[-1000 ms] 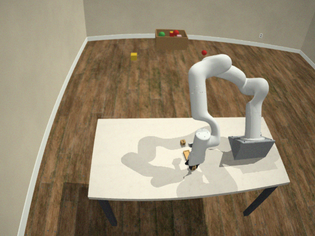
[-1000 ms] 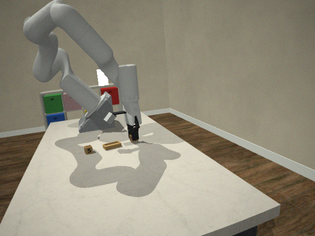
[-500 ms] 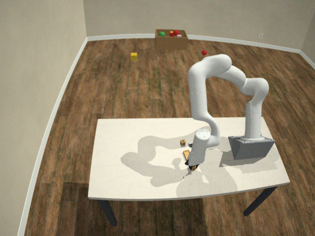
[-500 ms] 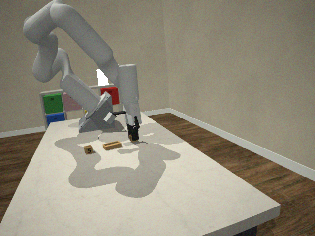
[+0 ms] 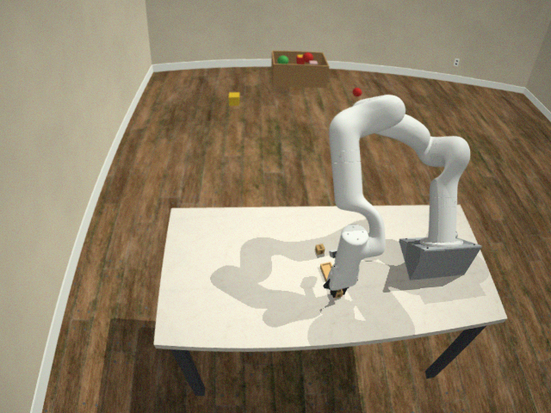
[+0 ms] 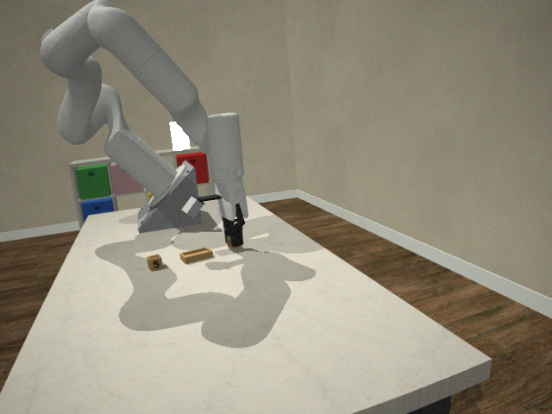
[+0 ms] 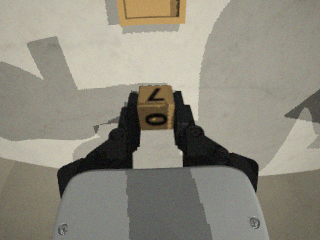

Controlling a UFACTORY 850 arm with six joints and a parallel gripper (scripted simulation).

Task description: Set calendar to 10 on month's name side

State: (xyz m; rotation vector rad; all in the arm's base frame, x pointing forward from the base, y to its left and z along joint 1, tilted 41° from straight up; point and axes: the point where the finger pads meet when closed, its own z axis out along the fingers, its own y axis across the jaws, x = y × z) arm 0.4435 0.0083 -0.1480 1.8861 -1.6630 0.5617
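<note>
Now: hand 10 mm above the cube. From my hand the other things lie so: wooden tray (110 mm to the right, 20 mm below, 10 mm ahead).
</note>
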